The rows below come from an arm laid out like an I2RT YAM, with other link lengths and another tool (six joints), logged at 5 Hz.
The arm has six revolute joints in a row. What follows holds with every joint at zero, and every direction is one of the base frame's.
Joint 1 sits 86.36 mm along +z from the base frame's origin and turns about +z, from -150 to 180 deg.
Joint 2 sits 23.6 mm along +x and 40 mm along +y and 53.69 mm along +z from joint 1 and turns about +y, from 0 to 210 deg.
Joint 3 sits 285.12 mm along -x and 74.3 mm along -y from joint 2 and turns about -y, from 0 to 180 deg.
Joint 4 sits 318.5 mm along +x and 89.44 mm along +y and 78 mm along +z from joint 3 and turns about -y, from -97 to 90 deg.
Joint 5 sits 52.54 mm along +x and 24.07 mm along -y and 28.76 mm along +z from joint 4 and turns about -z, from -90 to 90 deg.
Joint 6 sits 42.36 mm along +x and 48.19 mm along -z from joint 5 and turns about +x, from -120 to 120 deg.
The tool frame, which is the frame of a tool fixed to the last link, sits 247 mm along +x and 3 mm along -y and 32 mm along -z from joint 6; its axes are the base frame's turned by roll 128.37, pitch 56.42 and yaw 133.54 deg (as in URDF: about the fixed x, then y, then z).
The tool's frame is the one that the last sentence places.
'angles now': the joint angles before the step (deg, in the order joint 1, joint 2, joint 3, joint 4, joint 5, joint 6). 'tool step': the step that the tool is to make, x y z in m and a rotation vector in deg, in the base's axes. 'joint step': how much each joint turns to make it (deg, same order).
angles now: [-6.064 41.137 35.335 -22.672 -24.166 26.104]
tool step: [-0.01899 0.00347 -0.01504 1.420 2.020 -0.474]
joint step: [-0.001 -3.953 -2.811 -2.726 -0.173 1.401]
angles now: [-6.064 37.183 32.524 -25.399 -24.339 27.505]
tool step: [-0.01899 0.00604 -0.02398 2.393 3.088 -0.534]
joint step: [0.085 -3.431 -3.693 -2.109 -0.537 2.286]
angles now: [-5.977 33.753 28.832 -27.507 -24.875 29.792]
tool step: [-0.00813 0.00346 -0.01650 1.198 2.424 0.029]
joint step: [-0.089 -0.179 -1.585 -0.794 -0.616 0.791]
